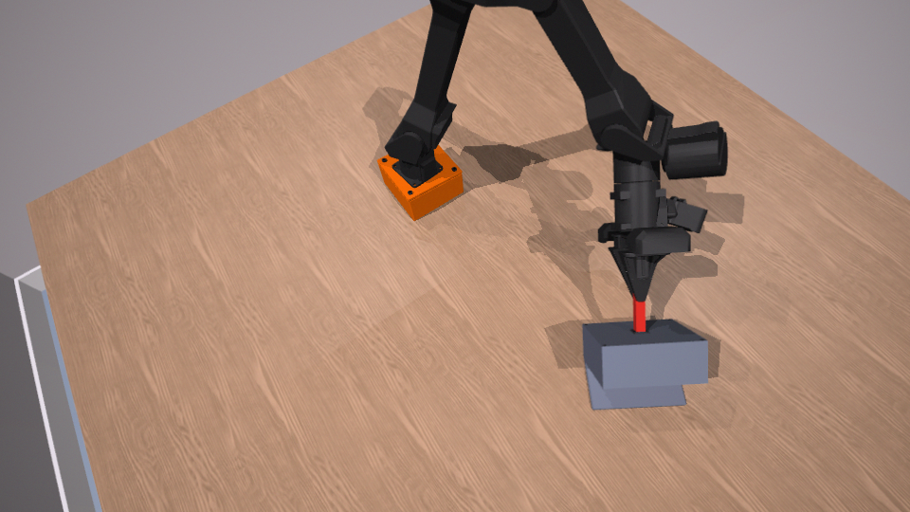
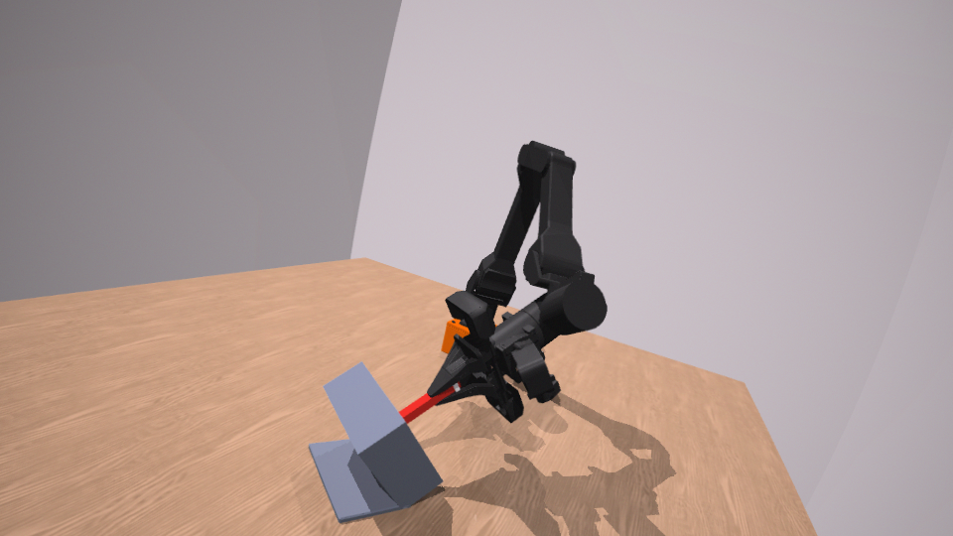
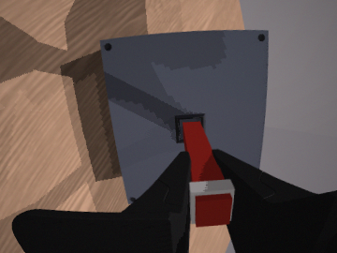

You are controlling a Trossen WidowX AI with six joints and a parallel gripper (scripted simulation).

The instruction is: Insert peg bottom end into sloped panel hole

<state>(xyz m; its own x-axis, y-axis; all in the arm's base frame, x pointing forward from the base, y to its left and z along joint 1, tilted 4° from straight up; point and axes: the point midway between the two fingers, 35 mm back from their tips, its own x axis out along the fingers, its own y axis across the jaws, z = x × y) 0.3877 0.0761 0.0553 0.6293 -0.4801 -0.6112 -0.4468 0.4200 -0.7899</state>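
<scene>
My gripper tip is 4 cm short of the sloped panel, 4 cm to the left of it and 4 cm above it. The rest, counted from my gripper tip: flat grey foot plate (6 cm ahead, 5 cm to the right, 10 cm below); red peg (1 cm behind, 1 cm to the left, 1 cm above).
</scene>
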